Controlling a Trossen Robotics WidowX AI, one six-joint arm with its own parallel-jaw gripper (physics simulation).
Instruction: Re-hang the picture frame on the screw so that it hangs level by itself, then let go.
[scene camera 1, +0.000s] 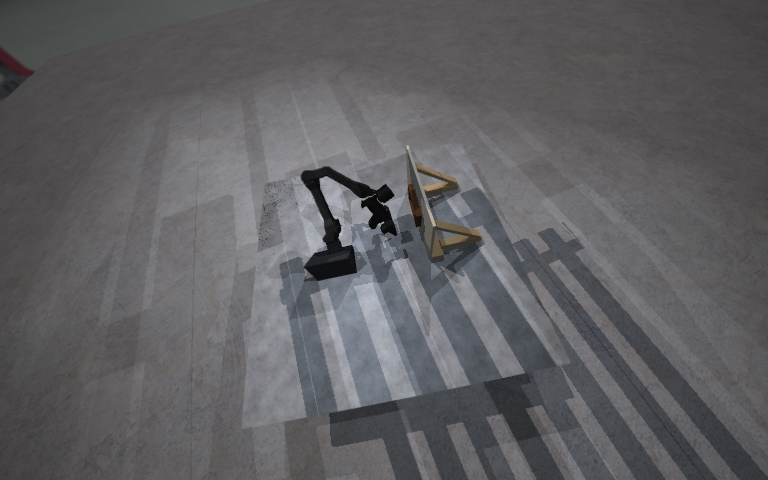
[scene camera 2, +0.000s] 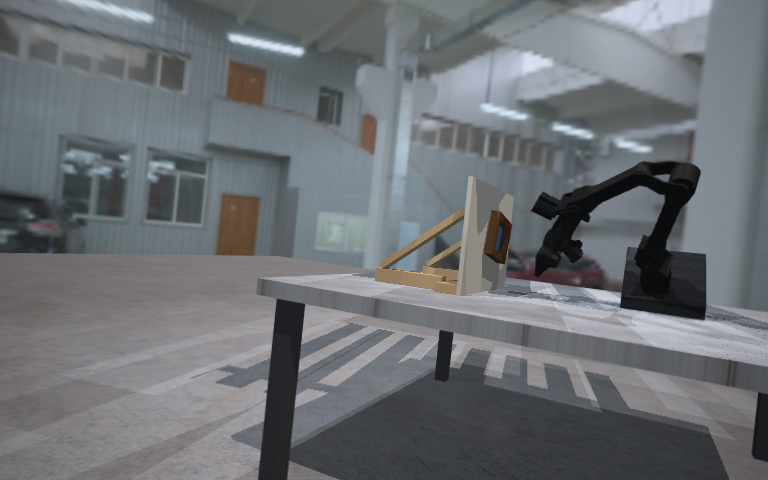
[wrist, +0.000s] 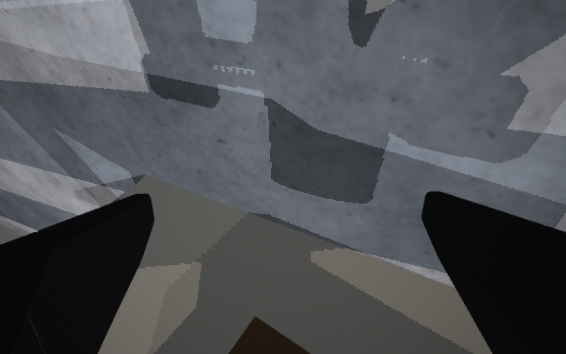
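Where they show: gripper, fingertip midpoint: (scene camera 1: 394, 230) (scene camera 2: 538, 269) (wrist: 289, 206); arm's base, link origin: (scene camera 1: 335, 251) (scene camera 2: 655, 284).
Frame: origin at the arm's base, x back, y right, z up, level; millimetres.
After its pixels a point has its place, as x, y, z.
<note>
The brown picture frame (scene camera 1: 415, 208) {-414, -8, 137} (scene camera 2: 491, 240) {-436, -146, 74} with a blue picture is against the front face of the pale upright board (scene camera 1: 412, 168) {-460, -174, 208} (scene camera 2: 475, 226) {-467, -240, 106} (wrist: 240, 280) {-436, 36, -21}. In scene camera 2 its sides lean relative to the board's edges. One dark brown corner of the picture frame (wrist: 262, 342) {-412, -1, 17} shows at the bottom of the wrist view. The screw does not show in these views. My gripper (scene camera 1: 391, 230) {-308, -15, 2} (scene camera 2: 539, 272) {-308, -15, 2} (wrist: 289, 206) {-308, -15, 2} is open and empty. It points down in front of the board, apart from the picture frame and at a lower height than it.
Wooden braces (scene camera 1: 464, 233) {-597, 136, 40} (scene camera 2: 410, 275) {-631, -246, -47} support the board from behind. The black arm base (scene camera 1: 334, 263) {0, 101, 74} (scene camera 2: 662, 283) {11, -42, 6} stands on the table (scene camera 1: 271, 367) {384, 409, -76} (scene camera 2: 351, 302) {-652, -581, -94}, facing the board. The board's bottom edge crosses the wrist view below the fingertips' gap.
</note>
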